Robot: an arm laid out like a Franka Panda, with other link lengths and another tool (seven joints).
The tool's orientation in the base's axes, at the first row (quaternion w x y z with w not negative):
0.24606, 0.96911, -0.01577, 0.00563
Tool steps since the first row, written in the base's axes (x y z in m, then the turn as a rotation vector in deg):
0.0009, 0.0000, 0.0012, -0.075, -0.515, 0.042
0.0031, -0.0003, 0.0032, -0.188, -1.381, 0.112
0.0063, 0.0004, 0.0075, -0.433, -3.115, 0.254
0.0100, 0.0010, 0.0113, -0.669, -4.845, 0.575
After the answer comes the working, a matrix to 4 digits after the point.
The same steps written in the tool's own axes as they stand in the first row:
0.0009, 0.0005, -0.0011, -0.060, 0.475, 0.209
0.0032, 0.0017, -0.0027, -0.147, 1.273, 0.560
0.0064, 0.0030, -0.0068, -0.341, 2.872, 1.262
0.0102, 0.0042, -0.0104, -0.523, 4.552, 1.804

The tool's axes in the first row as the columns of a matrix, in the base's axes (rounded; the answer above uses it unrounded):
0.9994, -0.0333, 0.0032
-0.0278, -0.8784, -0.4771
0.0187, 0.4767, -0.8788

